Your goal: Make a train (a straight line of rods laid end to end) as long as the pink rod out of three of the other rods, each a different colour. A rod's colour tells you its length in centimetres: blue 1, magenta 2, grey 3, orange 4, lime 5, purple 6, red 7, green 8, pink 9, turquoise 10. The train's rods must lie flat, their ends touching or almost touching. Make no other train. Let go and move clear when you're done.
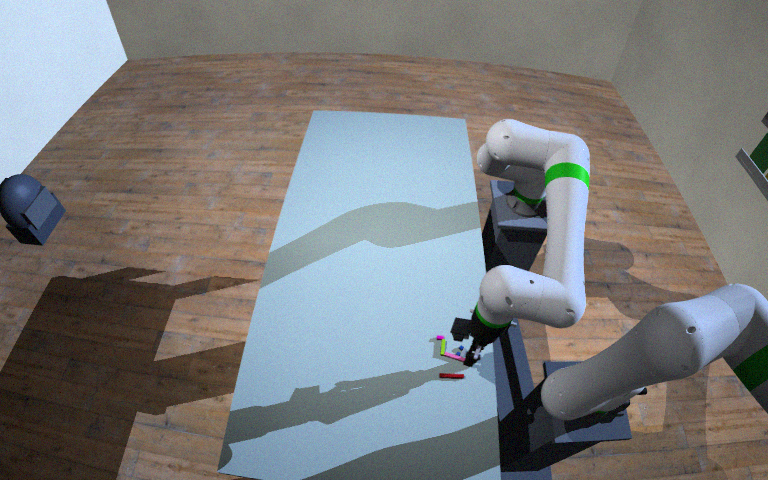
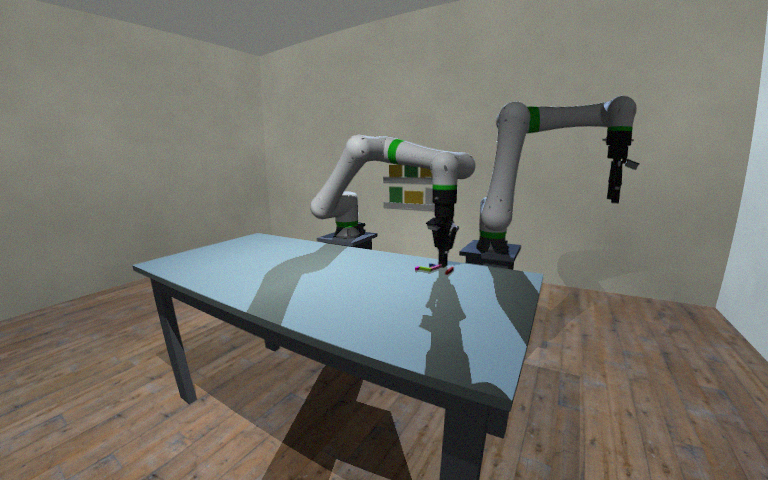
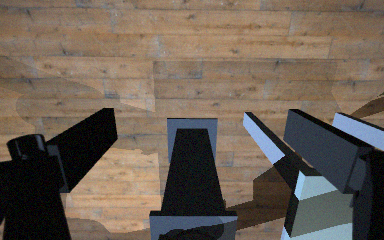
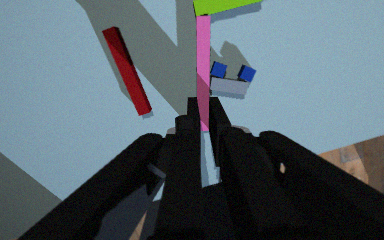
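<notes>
From image 2 I can see my left gripper (image 2: 612, 201) and, with it, my right gripper (image 2: 442, 265). Image 3 shows my left gripper (image 3: 200, 124) as well, but the red rod is out of frame in image 3. I do find the rod (image 4: 113, 37) in another view, where my right gripper (image 4: 202, 112) is visible too.
</notes>
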